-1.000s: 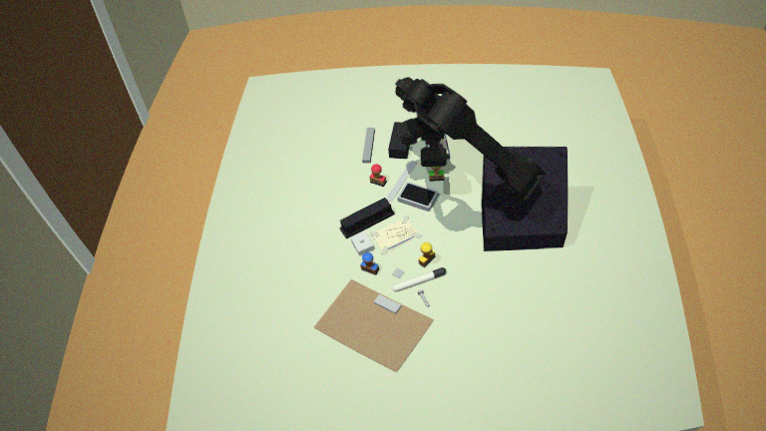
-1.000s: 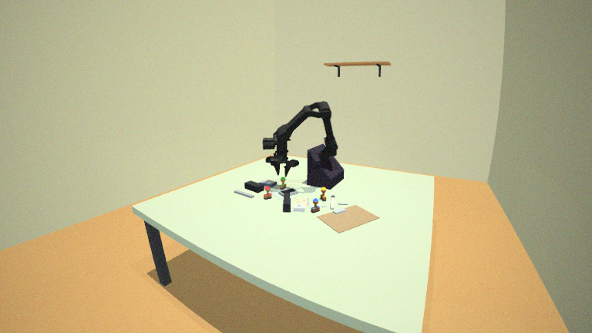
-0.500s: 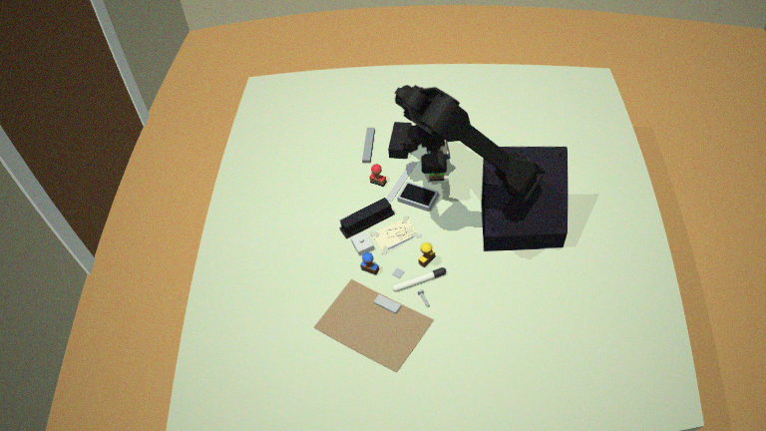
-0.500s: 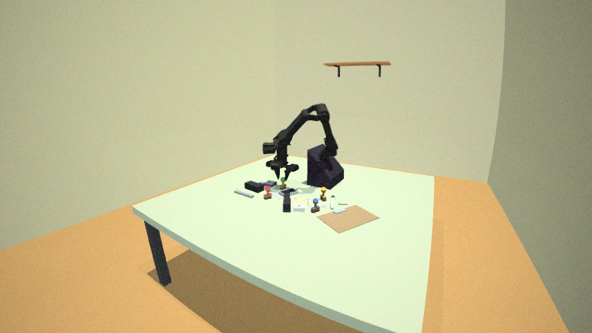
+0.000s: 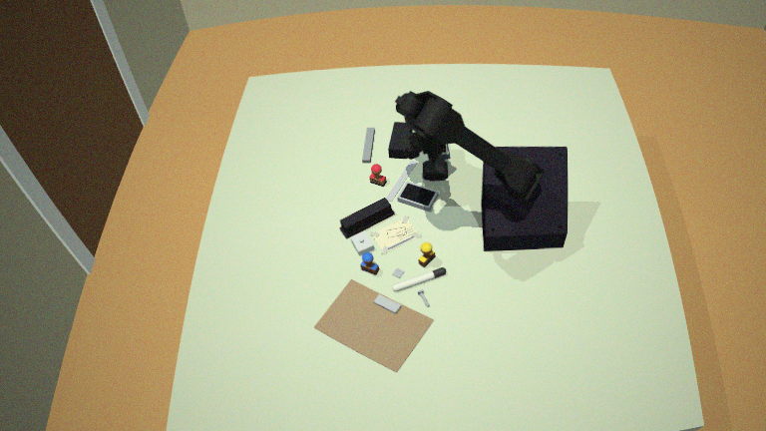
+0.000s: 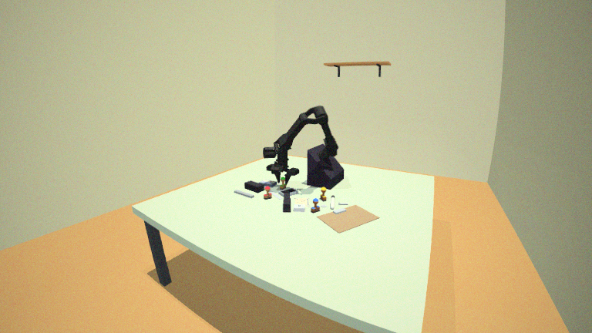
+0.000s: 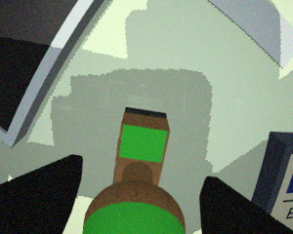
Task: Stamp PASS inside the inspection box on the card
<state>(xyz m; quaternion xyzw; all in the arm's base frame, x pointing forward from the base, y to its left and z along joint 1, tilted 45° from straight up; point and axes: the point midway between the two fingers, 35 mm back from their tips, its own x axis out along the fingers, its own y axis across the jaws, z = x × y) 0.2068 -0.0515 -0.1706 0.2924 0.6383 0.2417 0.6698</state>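
The ink pad is 50 mm ahead of my gripper tip, 70 mm to the left of it and 20 mm below it. The rest, counted from my gripper tip: red stamp (150 mm ahead, 10 mm below); then blue-and-white box (10 mm behind, 110 mm to the right, 10 mm below); then green stamp (10 mm below).
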